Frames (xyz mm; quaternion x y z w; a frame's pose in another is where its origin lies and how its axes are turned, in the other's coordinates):
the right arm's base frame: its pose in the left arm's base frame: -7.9 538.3 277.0 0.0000 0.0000 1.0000 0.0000
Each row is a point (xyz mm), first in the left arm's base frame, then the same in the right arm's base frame.
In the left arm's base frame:
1: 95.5 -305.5 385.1
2: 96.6 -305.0 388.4
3: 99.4 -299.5 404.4
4: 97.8 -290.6 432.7
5: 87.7 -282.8 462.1
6: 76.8 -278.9 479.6
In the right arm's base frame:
1: -103.4 843.8 108.1
2: -104.5 843.3 111.4
3: -107.3 837.8 127.4
4: -105.7 828.9 155.7
5: -95.6 821.1 185.1
6: -84.7 817.2 202.6

